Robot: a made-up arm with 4 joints. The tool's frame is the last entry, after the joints. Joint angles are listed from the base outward. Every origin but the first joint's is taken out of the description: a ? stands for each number. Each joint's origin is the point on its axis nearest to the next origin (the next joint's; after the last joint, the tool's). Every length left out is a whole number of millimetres.
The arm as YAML. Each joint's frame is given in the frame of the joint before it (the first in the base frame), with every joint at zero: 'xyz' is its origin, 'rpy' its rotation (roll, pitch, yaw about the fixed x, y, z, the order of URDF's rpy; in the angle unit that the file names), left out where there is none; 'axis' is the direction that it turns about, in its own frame. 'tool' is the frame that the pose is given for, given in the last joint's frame.
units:
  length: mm
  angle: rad
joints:
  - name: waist
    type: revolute
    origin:
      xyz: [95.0, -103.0, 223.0]
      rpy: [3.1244, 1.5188, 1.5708]
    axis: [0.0, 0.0, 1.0]
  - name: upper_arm
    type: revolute
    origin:
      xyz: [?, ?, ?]
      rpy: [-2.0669, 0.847, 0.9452]
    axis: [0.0, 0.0, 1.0]
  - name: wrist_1
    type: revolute
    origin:
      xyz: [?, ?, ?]
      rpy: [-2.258, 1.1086, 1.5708]
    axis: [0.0, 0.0, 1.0]
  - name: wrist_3
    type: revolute
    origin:
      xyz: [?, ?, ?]
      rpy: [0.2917, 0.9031, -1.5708]
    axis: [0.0, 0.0, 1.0]
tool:
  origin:
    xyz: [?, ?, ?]
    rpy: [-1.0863, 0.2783, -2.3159]
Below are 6 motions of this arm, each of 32 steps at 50 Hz.
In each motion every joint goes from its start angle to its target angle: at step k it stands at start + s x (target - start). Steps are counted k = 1, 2, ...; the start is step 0. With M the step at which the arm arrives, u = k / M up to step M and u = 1 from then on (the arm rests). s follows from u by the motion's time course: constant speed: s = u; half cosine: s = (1 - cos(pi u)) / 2; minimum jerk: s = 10 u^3 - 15 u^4 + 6 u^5.
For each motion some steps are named. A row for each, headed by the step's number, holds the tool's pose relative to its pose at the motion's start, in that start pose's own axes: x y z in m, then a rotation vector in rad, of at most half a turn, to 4 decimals.
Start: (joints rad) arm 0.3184 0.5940 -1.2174 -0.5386
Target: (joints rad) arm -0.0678 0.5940 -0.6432 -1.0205
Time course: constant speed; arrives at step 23
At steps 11, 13, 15, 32:
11: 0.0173 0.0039 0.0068 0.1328 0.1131 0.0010
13: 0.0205 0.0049 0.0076 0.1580 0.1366 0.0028
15: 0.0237 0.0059 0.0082 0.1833 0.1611 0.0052
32: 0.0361 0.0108 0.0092 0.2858 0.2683 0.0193

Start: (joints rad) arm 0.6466 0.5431 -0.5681 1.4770
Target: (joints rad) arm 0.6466 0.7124 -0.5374 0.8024
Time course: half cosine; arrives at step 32
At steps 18, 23, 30, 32:
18: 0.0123 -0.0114 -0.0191 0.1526 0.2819 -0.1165
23: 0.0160 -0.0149 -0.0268 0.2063 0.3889 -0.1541
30: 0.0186 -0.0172 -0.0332 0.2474 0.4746 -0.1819
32: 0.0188 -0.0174 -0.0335 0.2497 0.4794 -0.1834

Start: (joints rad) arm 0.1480 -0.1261 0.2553 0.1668
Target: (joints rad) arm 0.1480 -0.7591 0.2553 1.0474
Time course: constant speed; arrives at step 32
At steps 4, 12, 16, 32:
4: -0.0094 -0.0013 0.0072 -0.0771 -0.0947 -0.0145
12: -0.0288 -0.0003 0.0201 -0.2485 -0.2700 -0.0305
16: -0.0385 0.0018 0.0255 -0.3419 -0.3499 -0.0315
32: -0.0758 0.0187 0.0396 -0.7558 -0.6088 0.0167

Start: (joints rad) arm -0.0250 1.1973 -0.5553 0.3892
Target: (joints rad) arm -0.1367 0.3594 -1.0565 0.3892
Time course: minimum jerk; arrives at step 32
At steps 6, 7, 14, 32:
6: -0.0035 -0.0004 -0.0022 0.0068 0.0298 -0.0279
7: -0.0052 -0.0005 -0.0034 0.0106 0.0449 -0.0419
14: -0.0284 0.0013 -0.0165 0.0766 0.2353 -0.2160
32: -0.0723 0.0252 -0.0349 0.3027 0.5959 -0.5432

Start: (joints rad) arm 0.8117 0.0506 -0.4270 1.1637
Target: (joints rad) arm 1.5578 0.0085 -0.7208 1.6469
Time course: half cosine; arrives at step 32
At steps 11, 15, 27, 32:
11: -0.0090 0.0012 0.0158 -0.1257 -0.1768 0.0073
15: -0.0166 0.0037 0.0254 -0.2190 -0.2978 0.0151
27: -0.0394 0.0157 0.0431 -0.4810 -0.5990 0.0456
32: -0.0423 0.0175 0.0444 -0.5142 -0.6336 0.0504

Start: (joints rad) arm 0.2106 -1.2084 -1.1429 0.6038
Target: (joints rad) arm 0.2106 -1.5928 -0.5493 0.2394
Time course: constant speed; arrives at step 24
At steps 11, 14, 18, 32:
11: -0.0108 -0.0092 0.0035 0.0581 -0.0807 -0.3620
14: -0.0150 -0.0115 0.0045 0.0765 -0.1031 -0.4605
18: -0.0215 -0.0143 0.0059 0.1024 -0.1338 -0.5913
32: -0.0329 -0.0173 0.0079 0.1435 -0.1825 -0.7857

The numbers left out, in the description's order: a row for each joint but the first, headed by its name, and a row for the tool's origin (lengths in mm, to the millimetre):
upper_arm: -7.0 50.0 0.0
wrist_1: -101.0 -43.0 0.0
wrist_3: -6.0 36.0 0.0
tool: -4.0 -45.0 0.0

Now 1 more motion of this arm.
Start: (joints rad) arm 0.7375 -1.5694 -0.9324 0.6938
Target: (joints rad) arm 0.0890 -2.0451 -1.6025 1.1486
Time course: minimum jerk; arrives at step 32
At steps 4, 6, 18, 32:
4: -0.0007 0.0006 0.0000 -0.0076 0.0068 0.0032
6: -0.0022 0.0018 0.0000 -0.0227 0.0205 0.0097
18: -0.0291 0.0225 0.0002 -0.2340 0.2346 0.0883
32: -0.0464 0.0371 -0.0009 -0.3295 0.3398 0.1055

